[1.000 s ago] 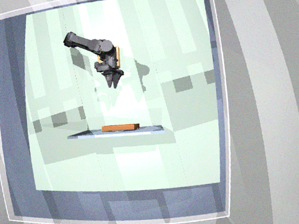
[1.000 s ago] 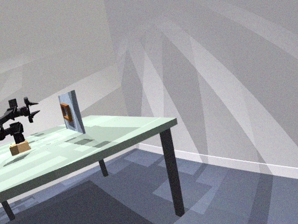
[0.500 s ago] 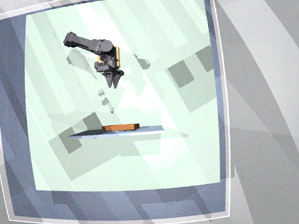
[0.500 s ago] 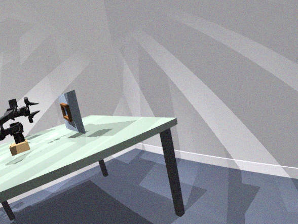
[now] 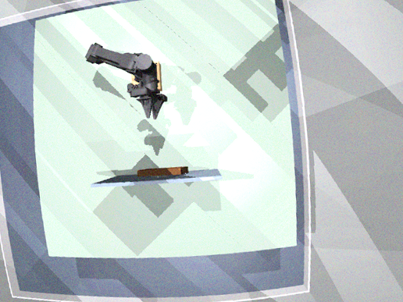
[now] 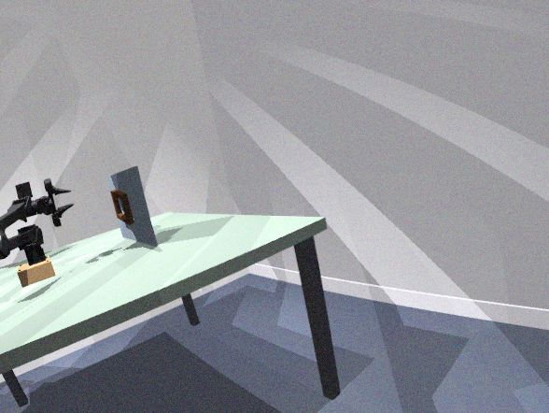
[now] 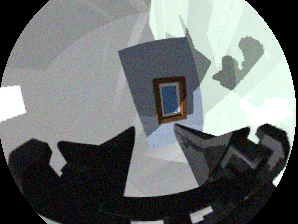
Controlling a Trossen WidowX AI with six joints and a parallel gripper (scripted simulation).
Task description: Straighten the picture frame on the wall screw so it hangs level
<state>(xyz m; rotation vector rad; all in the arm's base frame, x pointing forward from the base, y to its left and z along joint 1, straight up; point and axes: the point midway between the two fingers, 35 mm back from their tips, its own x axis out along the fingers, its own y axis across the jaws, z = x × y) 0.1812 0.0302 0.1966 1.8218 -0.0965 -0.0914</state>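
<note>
Now: the picture frame 210 mm ahead of my gripper tip, 10 mm to the right of it and 90 mm below it. The rest, counted from my gripper tip: wall panel: 220 mm ahead, 20 mm to the right, 100 mm below.
</note>
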